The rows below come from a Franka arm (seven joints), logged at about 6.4 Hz.
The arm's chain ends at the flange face. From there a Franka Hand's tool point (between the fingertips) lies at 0.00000 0.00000 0.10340 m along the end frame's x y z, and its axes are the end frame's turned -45 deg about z.
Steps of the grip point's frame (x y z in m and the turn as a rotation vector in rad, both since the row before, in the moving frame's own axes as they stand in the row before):
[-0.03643 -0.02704 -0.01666 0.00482 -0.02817 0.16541]
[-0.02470 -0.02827 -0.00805 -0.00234 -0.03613 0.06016]
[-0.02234 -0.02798 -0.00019 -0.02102 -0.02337 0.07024]
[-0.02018 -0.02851 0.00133 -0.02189 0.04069 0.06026]
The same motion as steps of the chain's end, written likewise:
[-0.04234 0.00514 -0.01662 -0.01651 -0.02333 0.16541]
[-0.03490 -0.00526 -0.00798 -0.02720 -0.02389 0.06016]
[-0.03530 -0.00722 -0.00014 -0.03139 -0.00166 0.07024]
[-0.03904 -0.00465 0.00144 0.01329 0.04425 0.06026]

